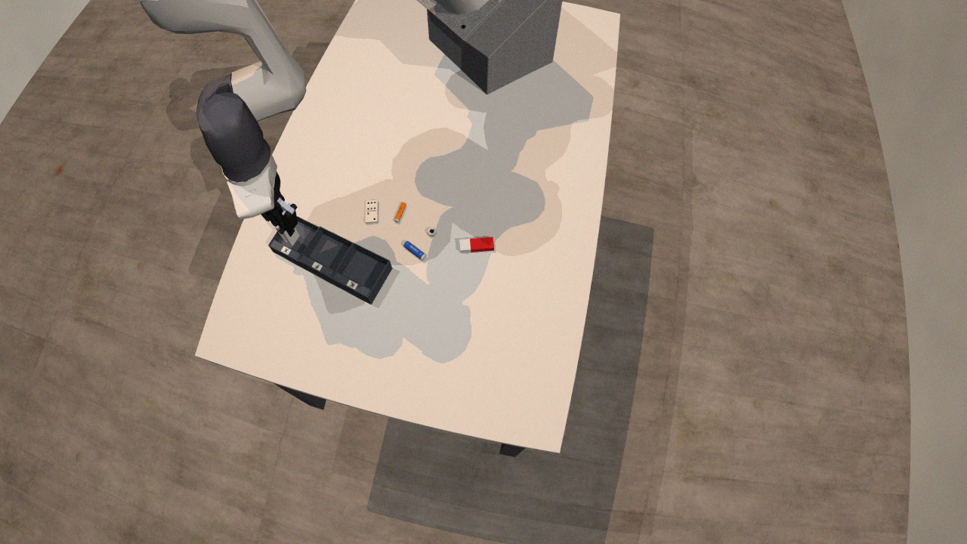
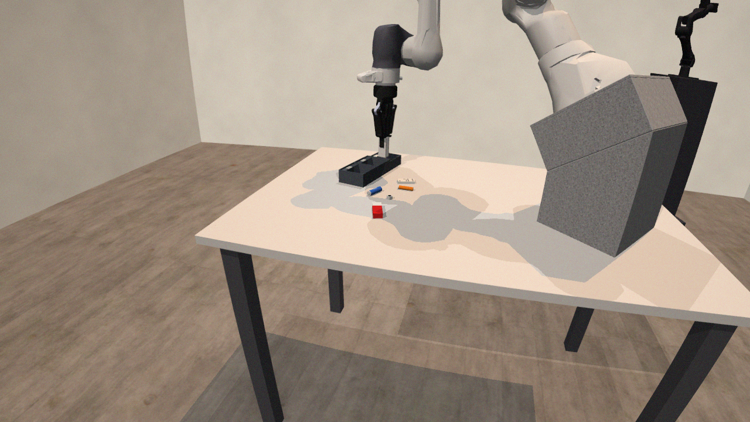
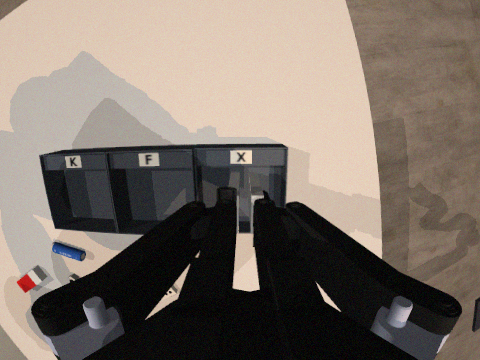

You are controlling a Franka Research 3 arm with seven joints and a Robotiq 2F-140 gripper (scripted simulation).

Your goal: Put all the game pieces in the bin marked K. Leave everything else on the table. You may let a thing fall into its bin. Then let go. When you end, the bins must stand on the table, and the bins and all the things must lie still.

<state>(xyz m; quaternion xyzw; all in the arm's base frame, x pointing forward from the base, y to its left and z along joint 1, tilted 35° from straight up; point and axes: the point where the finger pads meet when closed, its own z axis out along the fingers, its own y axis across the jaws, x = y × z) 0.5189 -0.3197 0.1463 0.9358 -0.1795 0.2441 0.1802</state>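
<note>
My hand is 30 mm short of the tray, 80 mm to the right of it and 40 mm above it. Also, from my hand: orange battery: 70 mm behind, 220 mm to the left, 60 mm below; blue battery: 20 mm ahead, 250 mm to the left, 60 mm below; white domino: 70 mm behind, 160 mm to the left, 60 mm below.
</note>
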